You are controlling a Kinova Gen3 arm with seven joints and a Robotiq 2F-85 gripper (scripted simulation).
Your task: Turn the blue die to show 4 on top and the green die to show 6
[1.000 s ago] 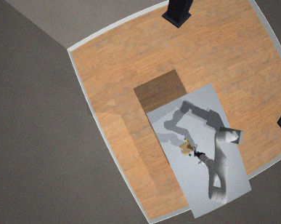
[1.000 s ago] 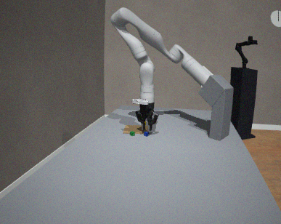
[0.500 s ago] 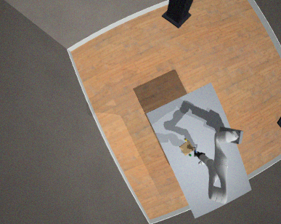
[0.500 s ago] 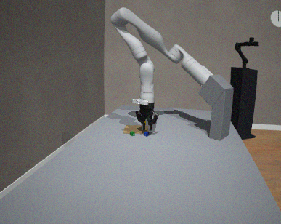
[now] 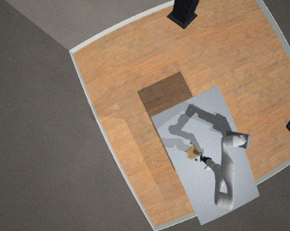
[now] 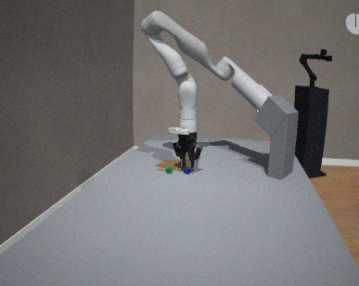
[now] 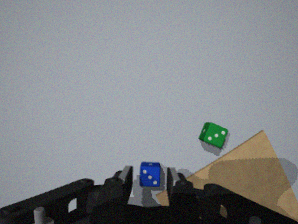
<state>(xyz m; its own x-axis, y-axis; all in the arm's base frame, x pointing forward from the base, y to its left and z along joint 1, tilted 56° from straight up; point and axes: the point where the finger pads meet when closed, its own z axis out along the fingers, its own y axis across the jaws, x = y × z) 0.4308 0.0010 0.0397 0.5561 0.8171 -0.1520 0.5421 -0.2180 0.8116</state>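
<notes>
The blue die lies 3 cm below my hand. Also, from my hand: green die 7 cm ahead, 3 cm below, 2 cm to the right; then tan mat 11 cm to the right, 4 cm below, 4 cm ahead; then yellow die 20 cm to the right, 3 cm below, 3 cm behind.
</notes>
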